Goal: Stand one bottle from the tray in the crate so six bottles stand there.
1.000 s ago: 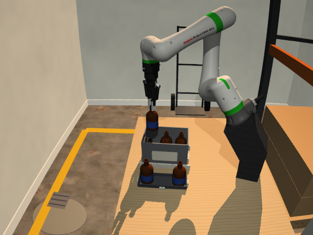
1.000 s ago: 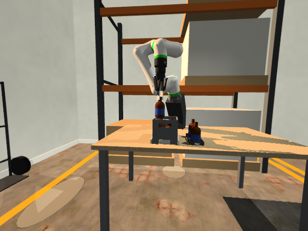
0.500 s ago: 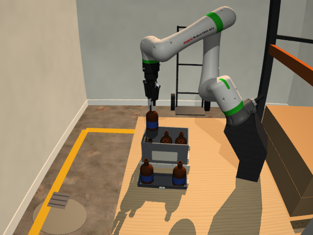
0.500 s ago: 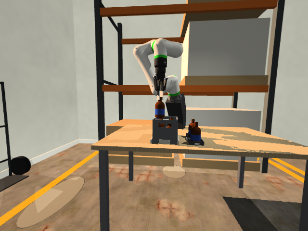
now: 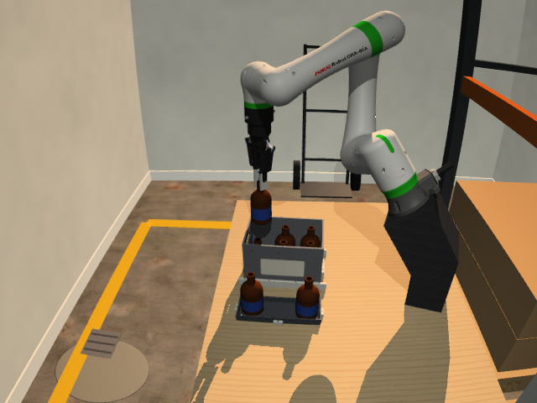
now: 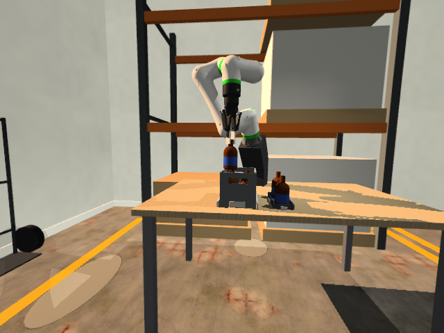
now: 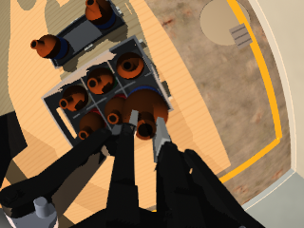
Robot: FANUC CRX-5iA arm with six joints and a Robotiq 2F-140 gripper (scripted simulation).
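Right now my hand is 90 mm above the glass bottle. Also, from my hand: tray (30 mm behind, 280 mm to the left, 340 mm below); then grey crate (80 mm behind, 60 mm to the left, 270 mm below).
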